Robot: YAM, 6 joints.
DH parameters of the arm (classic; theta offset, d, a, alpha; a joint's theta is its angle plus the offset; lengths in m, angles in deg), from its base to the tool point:
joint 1: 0 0.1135 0.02 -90
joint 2: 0 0 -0.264 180
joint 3: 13.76 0 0.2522 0
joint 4: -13.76 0 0.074 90
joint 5: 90 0 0 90
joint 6: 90 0.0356 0 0
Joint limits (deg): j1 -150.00..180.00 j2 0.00..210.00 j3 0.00..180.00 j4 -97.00..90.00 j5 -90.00..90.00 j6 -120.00..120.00
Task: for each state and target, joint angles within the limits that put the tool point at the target. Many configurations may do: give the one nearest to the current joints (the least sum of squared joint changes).
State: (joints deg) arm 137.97 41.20 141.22 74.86 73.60 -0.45
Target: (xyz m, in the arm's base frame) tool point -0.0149 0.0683 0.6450
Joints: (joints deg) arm 132.26 73.93 114.29 74.56 78.63 -0.45
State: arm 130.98 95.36 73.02 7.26 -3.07 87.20
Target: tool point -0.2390 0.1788 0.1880
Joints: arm 142.64 84.37 44.34 -4.37 -4.72 87.20
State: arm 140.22 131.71 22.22 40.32 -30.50 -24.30
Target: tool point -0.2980 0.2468 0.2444
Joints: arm 137.75 100.69 54.50 49.86 -29.83 -24.30
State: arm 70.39 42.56 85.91 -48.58 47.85 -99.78
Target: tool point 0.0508 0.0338 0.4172
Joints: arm 60.77 34.06 69.81 -57.69 51.42 -99.78
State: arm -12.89 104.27 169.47 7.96 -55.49 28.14
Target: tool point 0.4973 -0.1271 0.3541
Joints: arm -17.81 126.20 123.53 -10.57 -60.83 28.14
